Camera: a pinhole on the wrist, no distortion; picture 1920 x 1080 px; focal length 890.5 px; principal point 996.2 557.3 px. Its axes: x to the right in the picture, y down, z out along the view. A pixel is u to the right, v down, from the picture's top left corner.
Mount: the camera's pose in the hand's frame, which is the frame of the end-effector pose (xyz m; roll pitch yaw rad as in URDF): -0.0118 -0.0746 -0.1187 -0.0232 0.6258 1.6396
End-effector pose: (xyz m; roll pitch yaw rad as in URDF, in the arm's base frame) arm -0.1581 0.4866 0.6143 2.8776 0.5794 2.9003
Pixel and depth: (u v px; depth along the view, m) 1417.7 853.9 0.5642
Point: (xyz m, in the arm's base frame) 0.1893 0.9010 0.7061
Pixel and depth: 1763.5 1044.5 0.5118
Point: 0.1944 0.9624 0.9002
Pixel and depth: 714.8 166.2 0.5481
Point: -0.0633 0.7029 0.1819
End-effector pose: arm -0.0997 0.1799 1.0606 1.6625 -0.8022 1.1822
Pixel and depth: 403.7 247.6 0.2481
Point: 0.0996 0.2056 1.0587
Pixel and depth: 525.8 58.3 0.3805
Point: 0.2440 0.2007 1.1772
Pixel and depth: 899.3 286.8 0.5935
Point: 0.2738 -0.0246 1.2929
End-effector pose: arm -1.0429 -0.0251 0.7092 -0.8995 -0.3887 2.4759
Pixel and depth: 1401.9 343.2 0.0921
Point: -1.0332 0.0235 0.6600
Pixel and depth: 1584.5 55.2 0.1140
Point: -1.0878 0.0332 0.6428
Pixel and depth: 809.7 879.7 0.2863
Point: -1.0138 -0.2216 0.7188
